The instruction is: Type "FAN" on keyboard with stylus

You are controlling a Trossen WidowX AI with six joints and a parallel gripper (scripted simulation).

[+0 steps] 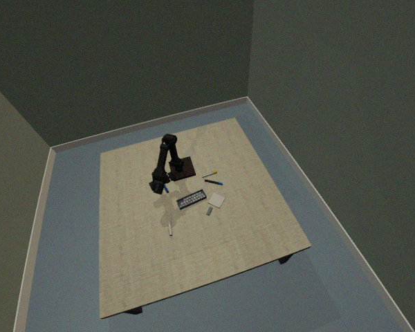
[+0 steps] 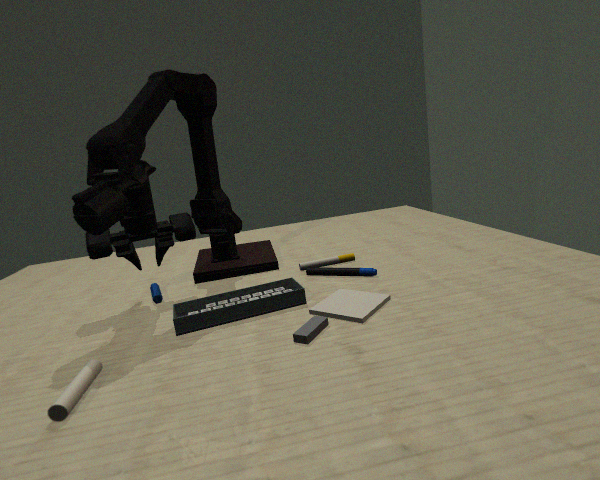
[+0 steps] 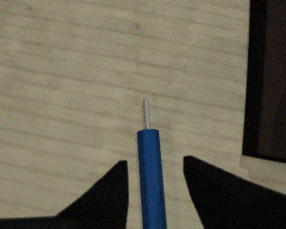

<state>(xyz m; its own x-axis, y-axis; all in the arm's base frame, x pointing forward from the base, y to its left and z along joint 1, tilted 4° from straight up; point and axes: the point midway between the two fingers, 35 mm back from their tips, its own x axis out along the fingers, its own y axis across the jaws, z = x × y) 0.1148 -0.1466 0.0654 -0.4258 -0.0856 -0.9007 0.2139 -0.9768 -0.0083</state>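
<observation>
Right now my gripper tip is 1 cm past the blue stylus and 5 cm above it. The rest, counted from my gripper tip: yellow-capped marker: 3 cm ahead, 37 cm to the left, 5 cm below; white cylinder: 35 cm ahead, 4 cm to the right, 5 cm below; stylus tip: 5 cm behind, 1 cm to the right, 5 cm below.
</observation>
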